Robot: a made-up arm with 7 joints.
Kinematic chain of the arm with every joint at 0, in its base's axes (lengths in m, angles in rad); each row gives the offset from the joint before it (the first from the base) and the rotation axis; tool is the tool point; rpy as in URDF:
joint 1: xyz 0 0 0.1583 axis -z
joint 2: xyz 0 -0.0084 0.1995 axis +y
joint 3: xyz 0 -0.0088 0.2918 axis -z
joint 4: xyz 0 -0.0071 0.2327 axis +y
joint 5: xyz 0 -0.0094 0.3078 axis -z
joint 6: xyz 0 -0.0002 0.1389 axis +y
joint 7: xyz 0 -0.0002 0.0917 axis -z
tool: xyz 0 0 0 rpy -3.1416 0 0
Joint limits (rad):
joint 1: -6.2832..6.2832
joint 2: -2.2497..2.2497
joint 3: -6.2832..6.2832
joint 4: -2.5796..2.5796
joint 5: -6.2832..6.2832
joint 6: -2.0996..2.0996
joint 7: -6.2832..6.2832
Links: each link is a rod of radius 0.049 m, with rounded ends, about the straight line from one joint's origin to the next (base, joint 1, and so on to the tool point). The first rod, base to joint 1, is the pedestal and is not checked.
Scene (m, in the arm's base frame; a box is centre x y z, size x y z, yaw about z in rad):
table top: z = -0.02
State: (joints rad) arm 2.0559 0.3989 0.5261 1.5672 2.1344 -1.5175 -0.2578
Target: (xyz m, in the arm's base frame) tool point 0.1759 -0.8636 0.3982
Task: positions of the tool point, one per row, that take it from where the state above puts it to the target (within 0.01 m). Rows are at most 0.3 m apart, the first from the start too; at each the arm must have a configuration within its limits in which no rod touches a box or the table.
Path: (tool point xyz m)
1: -0.3098 -0.6419 0.5753
2: -0.0924 -0.8014 0.4940
3: 0.1759 -0.8636 0.3982

